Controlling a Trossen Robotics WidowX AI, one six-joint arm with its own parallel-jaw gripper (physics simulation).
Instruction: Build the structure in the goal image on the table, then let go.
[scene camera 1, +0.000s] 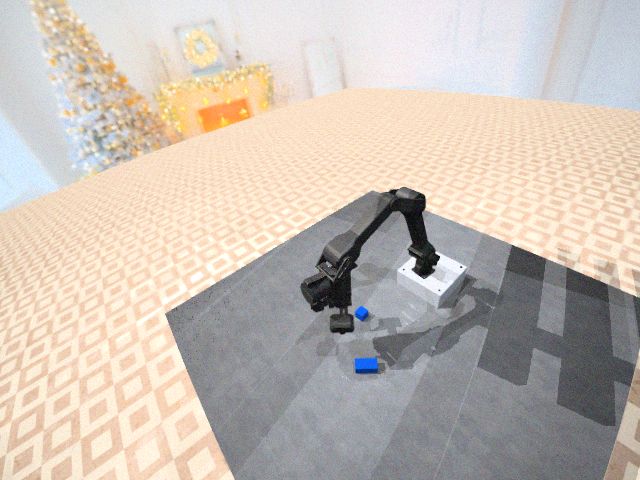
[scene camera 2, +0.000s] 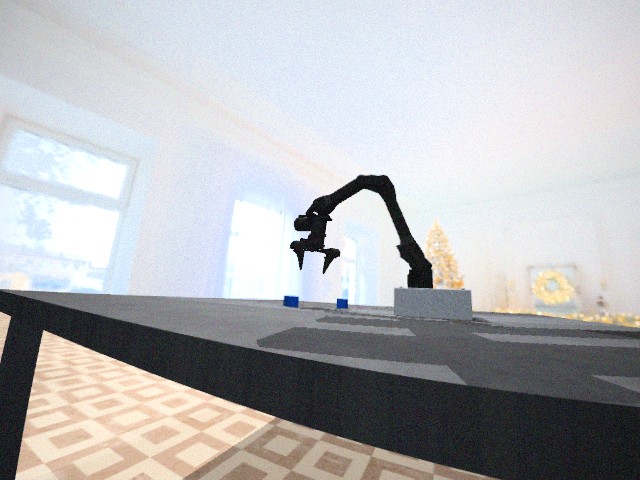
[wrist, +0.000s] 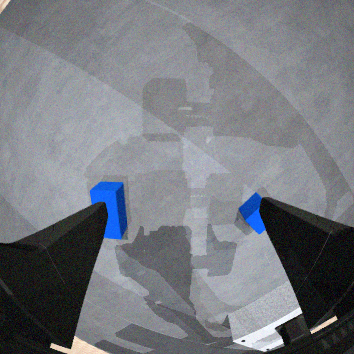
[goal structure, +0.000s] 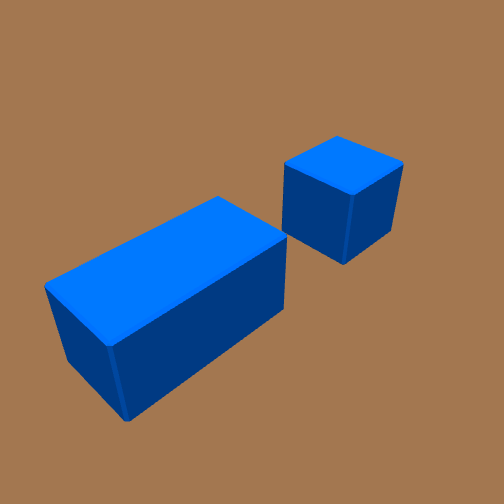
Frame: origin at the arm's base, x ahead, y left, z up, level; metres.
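Where they show: gripper, fingertip midpoint: (scene camera 2: 312, 272) (wrist: 185, 208); arm's base, origin of the base link: (scene camera 1: 423, 270) (scene camera 2: 421, 289) (wrist: 291, 323).
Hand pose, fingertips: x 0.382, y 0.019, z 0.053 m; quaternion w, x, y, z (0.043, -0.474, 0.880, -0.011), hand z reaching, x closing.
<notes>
Each offset is from my fingertips to the top centre of the thing. Level surfaces: height alone.
A longer blue block {0.001 m ahead, 0.111 m left, 0.091 m down} (scene camera 1: 366, 365) (scene camera 2: 291, 301) (wrist: 116, 212) lies flat on the grey table. A small blue cube {0.107 m back, 0.046 m right, 0.091 m down} (scene camera 1: 361, 313) (scene camera 2: 342, 303) (wrist: 254, 212) sits on the table apart from it, nearer the arm's base and turned at an angle in the wrist view. My gripper (scene camera 2: 312, 271) (wrist: 185, 208) is open and empty, pointing down well above the table. In the wrist view the left fingertip overlaps the longer block's edge and the right fingertip hides part of the cube. In scene camera 1 the fingers show edge-on, so their gap is hidden there.
The arm's white base box (scene camera 1: 419, 290) (scene camera 2: 433, 303) (wrist: 265, 317) stands on the grey table {0.124 m down} (scene camera 1: 289, 413) (scene camera 2: 155, 322), beyond the cube as seen from the longer block. Shadows of the arm fall across the table top. The patterned floor lies past the table's edges.
</notes>
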